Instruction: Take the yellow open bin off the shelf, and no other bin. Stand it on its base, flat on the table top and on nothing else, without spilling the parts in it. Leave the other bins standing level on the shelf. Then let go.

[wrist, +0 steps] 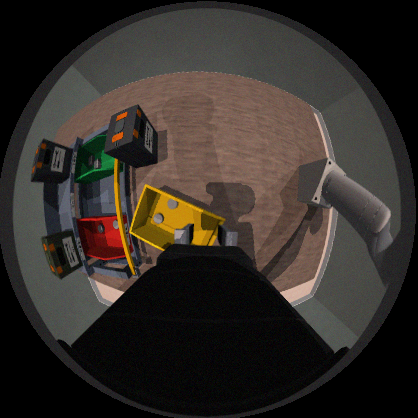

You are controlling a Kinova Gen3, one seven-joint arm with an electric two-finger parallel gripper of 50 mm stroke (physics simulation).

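Places are measured from the arm's base along level axes (x back, y left, z down), in millimetres.
Where they show: gripper, between the fingertips: (205, 231); arm's base, origin of its link: (330, 185).
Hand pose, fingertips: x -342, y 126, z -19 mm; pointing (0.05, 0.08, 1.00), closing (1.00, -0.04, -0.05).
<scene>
Things, the pixels of their top centre, and the offset from my fingertips. "*": a spot on its surface instead. Level surfaces: height alone.
- yellow open bin, a spot on its surface: (187, 216) * dy -4, dx -38, dz +110 mm
- brown table top, height of its surface: dz +113 mm
- shelf, height of its surface: dz +107 mm
- green bin, a spot on its surface: (105, 169) * dy -105, dx -246, dz +53 mm
- red bin, a spot on its surface: (102, 242) * dy +103, dx -310, dz +104 mm
- yellow bar, centre of its top: (115, 194) dy -45, dx -196, dz +48 mm
- dark case with orange latches, centre of its top: (118, 125) dy -168, dx -166, dz -19 mm
- dark case, a spot on its surface: (55, 161) * dy -123, dx -374, dz -46 mm
- olive case, centre of its top: (47, 257) dy +104, dx -371, dz -86 mm
The yellow open bin (187, 216) is off the shelf and stands upright on the brown table top (240, 130), to the right of the shelf (96, 197). Two round grey parts show inside it. My gripper (205, 231) is open and empty, with its fingertips over the right end of the bin, one on each side of its end wall in the view. The near right part of the bin is hidden behind the gripper body. A green bin (105, 169) and a red bin (102, 242) stand on the shelf, each with grey parts in it.
A yellow bar (119, 200) runs along the shelf's front. A dark case with orange latches (120, 137) stands near the green bin. Another dark case (55, 161) and an olive case (61, 255) are at the far left. The robot's base (314, 185) is at the right.
</scene>
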